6 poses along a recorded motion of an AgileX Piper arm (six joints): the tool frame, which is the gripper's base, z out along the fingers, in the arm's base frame.
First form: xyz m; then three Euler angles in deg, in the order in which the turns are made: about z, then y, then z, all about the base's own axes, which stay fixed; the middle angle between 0 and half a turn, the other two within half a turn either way.
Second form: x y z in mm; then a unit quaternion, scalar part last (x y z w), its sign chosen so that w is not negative. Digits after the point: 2 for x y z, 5 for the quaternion.
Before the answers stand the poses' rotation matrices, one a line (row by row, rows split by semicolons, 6 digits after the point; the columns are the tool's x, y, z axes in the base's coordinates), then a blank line. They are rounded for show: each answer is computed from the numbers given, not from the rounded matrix.
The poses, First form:
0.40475 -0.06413 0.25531 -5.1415 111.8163 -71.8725
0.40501 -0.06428 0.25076 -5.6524 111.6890 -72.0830
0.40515 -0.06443 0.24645 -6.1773 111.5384 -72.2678
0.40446 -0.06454 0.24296 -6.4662 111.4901 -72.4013
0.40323 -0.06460 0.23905 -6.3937 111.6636 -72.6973
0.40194 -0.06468 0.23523 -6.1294 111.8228 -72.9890
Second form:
-0.200329 0.936181 0.288849; 0.323883 0.341532 -0.882301; -0.924645 -0.083197 -0.371632
-0.206857 0.935679 0.285859; 0.319635 0.340778 -0.884140; -0.924686 -0.091520 -0.369568
-0.213659 0.934928 0.283301; 0.314879 0.340428 -0.885980; -0.924771 -0.100092 -0.367125
-0.217404 0.934660 0.281329; 0.312924 0.339750 -0.886932; -0.924562 -0.104788 -0.366340
-0.215432 0.936582 0.276412; 0.317138 0.334819 -0.887310; -0.923587 -0.103494 -0.369156
-0.210235 0.939170 0.271590; 0.322204 0.328838 -0.887722; -0.923031 -0.099123 -0.371737

404.75 -64.13 255.31 0.45546 0.69165 -0.34899 0.43863
405.01 -64.28 250.76 0.45330 0.69232 -0.35232 0.43714
405.15 -64.43 246.45 0.45084 0.69304 -0.35571 0.43579
404.46 -64.54 242.96 0.44977 0.69345 -0.35753 0.43474
403.23 -64.60 239.05 0.45247 0.69271 -0.35758 0.43308
401.94 -64.68 235.23 0.45625 0.69116 -0.35695 0.43211

